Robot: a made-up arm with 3 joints. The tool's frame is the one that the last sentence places.
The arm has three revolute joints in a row. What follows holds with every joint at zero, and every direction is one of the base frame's.
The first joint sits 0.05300 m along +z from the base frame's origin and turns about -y.
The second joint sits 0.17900 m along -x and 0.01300 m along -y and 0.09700 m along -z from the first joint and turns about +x.
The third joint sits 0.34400 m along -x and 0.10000 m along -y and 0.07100 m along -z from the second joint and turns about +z.
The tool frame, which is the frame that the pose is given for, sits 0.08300 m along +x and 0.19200 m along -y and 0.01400 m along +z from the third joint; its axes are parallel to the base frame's.
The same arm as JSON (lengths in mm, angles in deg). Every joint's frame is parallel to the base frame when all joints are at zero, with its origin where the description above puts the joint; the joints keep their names.
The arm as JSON. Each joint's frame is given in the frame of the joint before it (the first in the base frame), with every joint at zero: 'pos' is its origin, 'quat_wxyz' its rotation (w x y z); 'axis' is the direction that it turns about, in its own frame. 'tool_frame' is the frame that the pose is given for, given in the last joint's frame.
{
  "length_unit": "mm",
  "angle_unit": "deg",
  "joints": [
    {
      "joint": "joint 1",
      "pos": [
        0.0,
        0.0,
        53.0
      ],
      "quat_wxyz": [
        1.0,
        0.0,
        0.0,
        0.0
      ],
      "axis": "-y"
    },
    {
      "joint": "joint 2",
      "pos": [
        -179.0,
        -13.0,
        -97.0
      ],
      "quat_wxyz": [
        1.0,
        0.0,
        0.0,
        0.0
      ],
      "axis": "+x"
    },
    {
      "joint": "joint 3",
      "pos": [
        -344.0,
        -100.0,
        -71.0
      ],
      "quat_wxyz": [
        1.0,
        0.0,
        0.0,
        0.0
      ],
      "axis": "+z"
    }
  ],
  "tool_frame": {
    "pos": [
      83.0,
      -192.0,
      14.0
    ],
    "quat_wxyz": [
      1.0,
      0.0,
      0.0,
      0.0
    ]
  }
}

